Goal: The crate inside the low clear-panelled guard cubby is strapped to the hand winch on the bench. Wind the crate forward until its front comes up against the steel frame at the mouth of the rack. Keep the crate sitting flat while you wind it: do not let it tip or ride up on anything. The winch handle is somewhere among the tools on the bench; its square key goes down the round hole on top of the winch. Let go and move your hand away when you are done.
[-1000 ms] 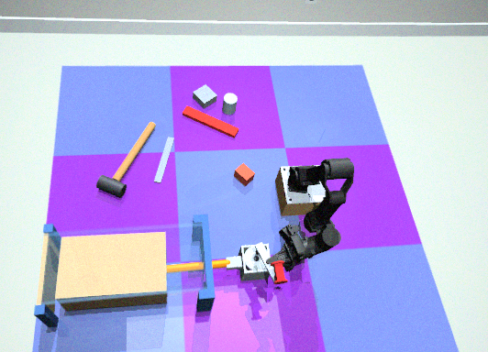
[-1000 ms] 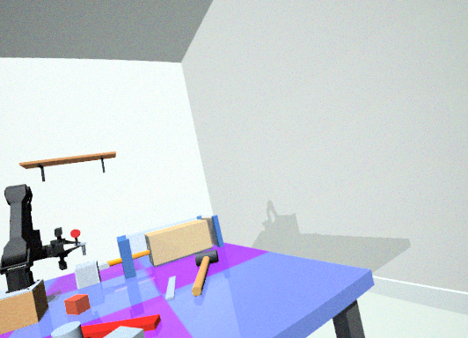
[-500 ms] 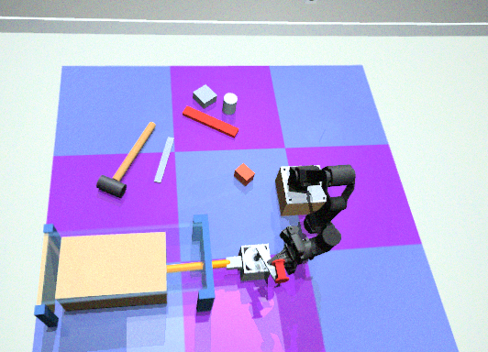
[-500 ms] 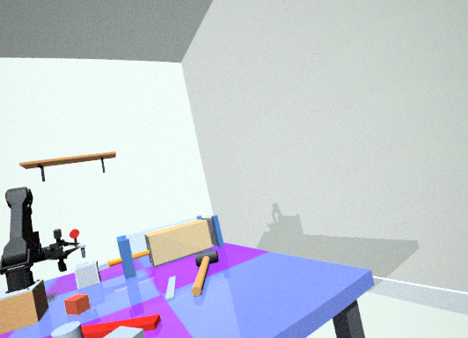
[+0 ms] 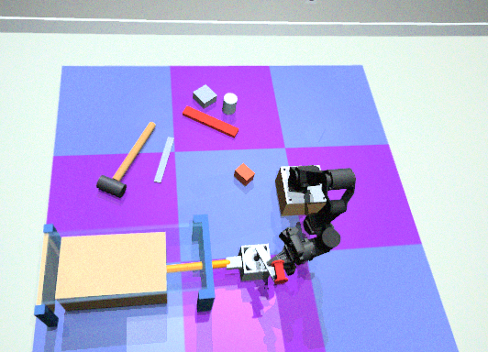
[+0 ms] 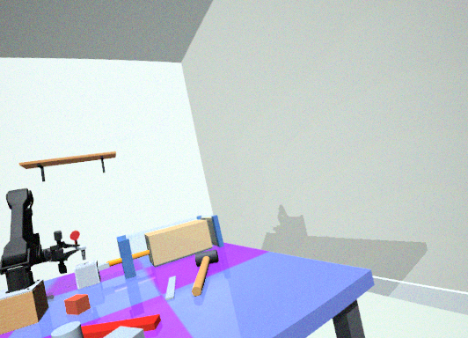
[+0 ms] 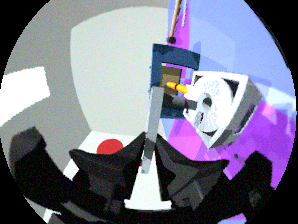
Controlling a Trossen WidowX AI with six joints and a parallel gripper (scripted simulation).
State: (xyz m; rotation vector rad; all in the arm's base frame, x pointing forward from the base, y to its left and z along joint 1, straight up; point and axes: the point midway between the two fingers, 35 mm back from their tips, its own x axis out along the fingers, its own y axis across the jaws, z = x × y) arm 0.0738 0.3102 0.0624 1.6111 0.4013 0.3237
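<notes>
Now: gripper tip 40 mm to the right of the red knob, 40 mm below it and 30 mm past it. Round my gripper tip: winch handle (10 mm to the left, 10 mm behind, 10 mm above); winch (130 mm below, 60 mm to the right, 10 mm ahead); grey strip (420 mm to the right, 380 mm ahead, 160 mm below).
</notes>
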